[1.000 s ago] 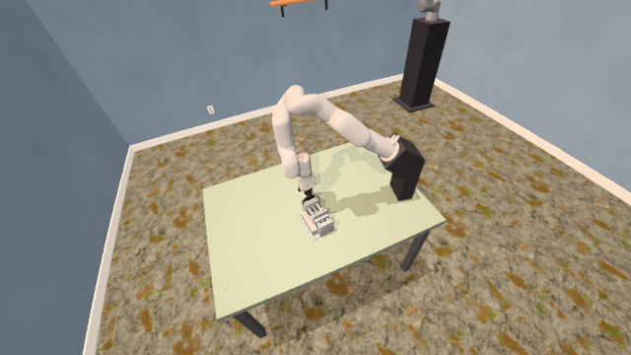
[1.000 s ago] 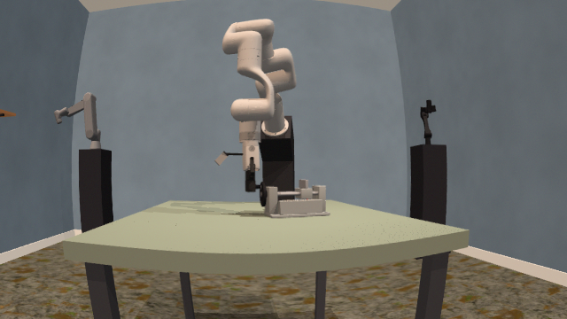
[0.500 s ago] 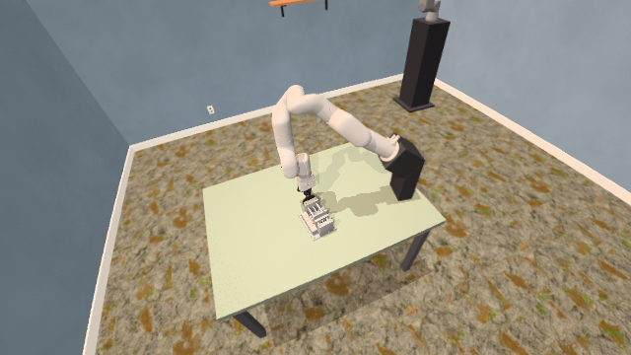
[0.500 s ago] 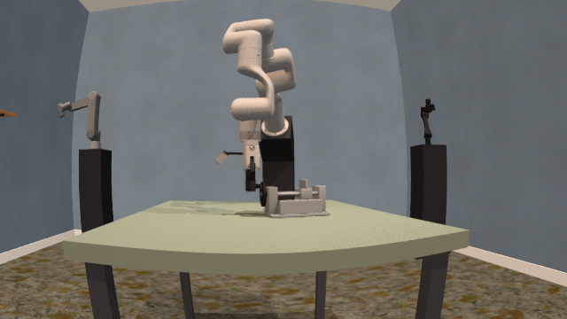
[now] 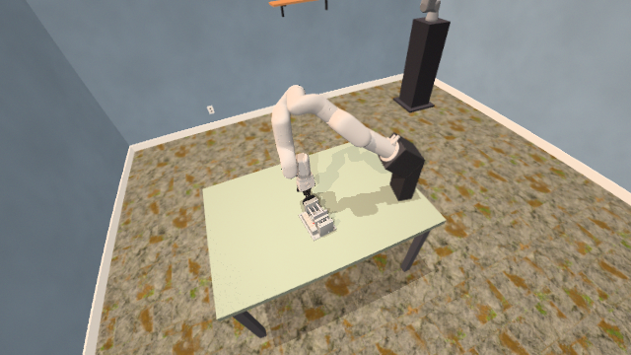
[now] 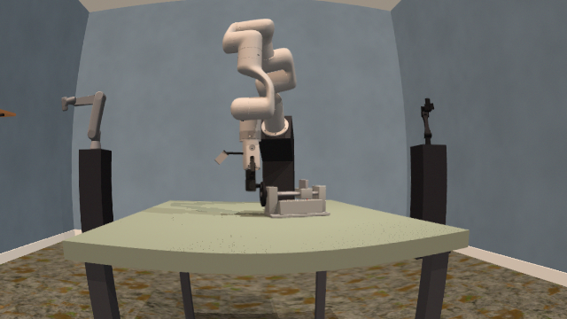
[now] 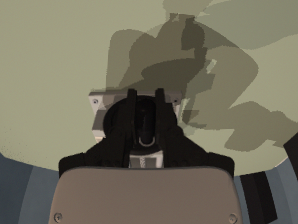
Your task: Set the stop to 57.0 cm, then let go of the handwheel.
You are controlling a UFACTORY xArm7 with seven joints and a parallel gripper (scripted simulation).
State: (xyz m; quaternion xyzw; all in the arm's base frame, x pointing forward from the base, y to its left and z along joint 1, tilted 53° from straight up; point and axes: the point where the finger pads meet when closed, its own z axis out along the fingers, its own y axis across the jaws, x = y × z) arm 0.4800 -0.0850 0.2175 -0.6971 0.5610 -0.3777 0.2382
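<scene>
Now: hand 20 mm to the right of the black handwheel and 10 mm above it. From my hand the other things lie so: grey stop block: 190 mm to the left, 20 mm below, 10 mm behind.
</scene>
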